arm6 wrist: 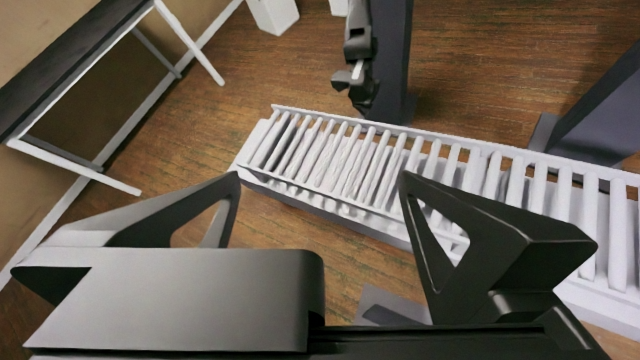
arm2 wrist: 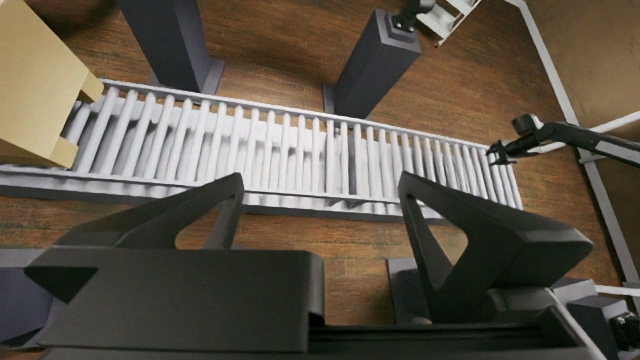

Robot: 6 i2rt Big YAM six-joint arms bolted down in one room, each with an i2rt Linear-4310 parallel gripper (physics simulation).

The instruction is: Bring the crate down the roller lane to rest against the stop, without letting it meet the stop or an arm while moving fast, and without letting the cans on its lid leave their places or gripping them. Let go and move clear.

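The crate (arm2 wrist: 37,82), a tan box with two blocks jutting from its right side, sits at the left end of the visible roller lane (arm2 wrist: 330,155) (arm6 wrist: 617,235), cut off by the arm2 view's edge. The cans do not show in either view. I cannot make out the stop. My arm2 gripper (arm2 wrist: 320,177) is open and empty above the lane's near side, right of and apart from the crate. My arm6 gripper (arm6 wrist: 320,176) is open and empty, seen in front of the lane. Another gripper (arm2 wrist: 495,153) hangs by the lane's far right end, its fingers too small to judge.
Dark pedestals (arm2 wrist: 170,45) (arm2 wrist: 372,70) stand along the lane's far side in the arm2 view. A dark pedestal (arm6 wrist: 392,55) with a folded arm (arm6 wrist: 359,45) stands behind the lane in the arm6 view. A white-legged table (arm6 wrist: 65,55) stands at the left wall.
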